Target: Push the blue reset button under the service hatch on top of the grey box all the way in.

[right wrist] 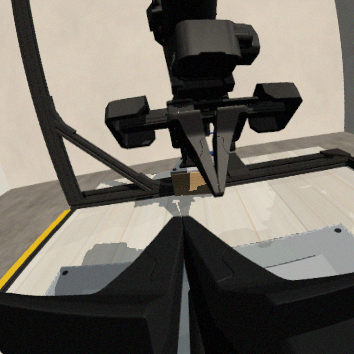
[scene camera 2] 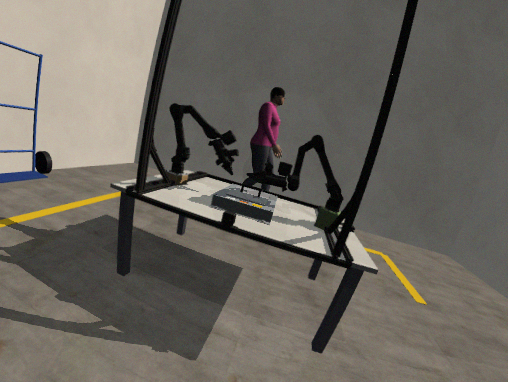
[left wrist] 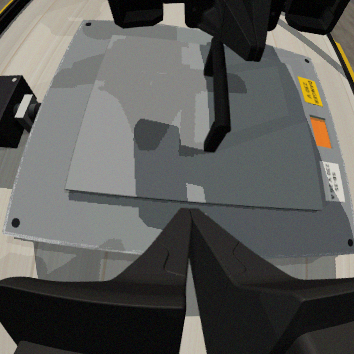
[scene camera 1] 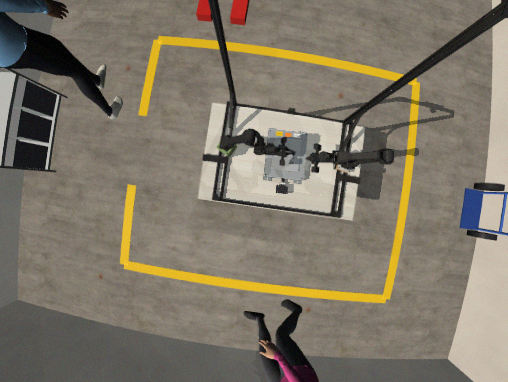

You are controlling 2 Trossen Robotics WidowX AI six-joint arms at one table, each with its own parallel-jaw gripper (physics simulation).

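The grey box [scene camera 1: 272, 173] [scene camera 2: 250, 213] [left wrist: 110, 225] [right wrist: 300, 245] stands mid-table. Its hatch [left wrist: 100, 170] lies flat, with a thin dark gap along its near edge in the left wrist view. A black handle [left wrist: 220, 100] stands up from the hatch. The blue button does not show; the hatch hides what is under it. My left gripper [scene camera 1: 309, 158] [scene camera 2: 231, 173] [left wrist: 187, 216] [right wrist: 218, 195] is shut and empty, above the box by the hatch's near edge. My right gripper [left wrist: 254, 55] [right wrist: 180, 224] is shut and empty, close beside the handle; contact is unclear.
Yellow [left wrist: 310, 91], orange [left wrist: 320, 132] and white [left wrist: 332, 181] labels line one side of the box top. A black block [scene camera 1: 284, 189] [left wrist: 12, 110] stands beside the box. Black frame bars [scene camera 1: 280, 207] edge the table [scene camera 1: 209, 185]. A person in pink [scene camera 2: 269, 122] stands beyond the table.
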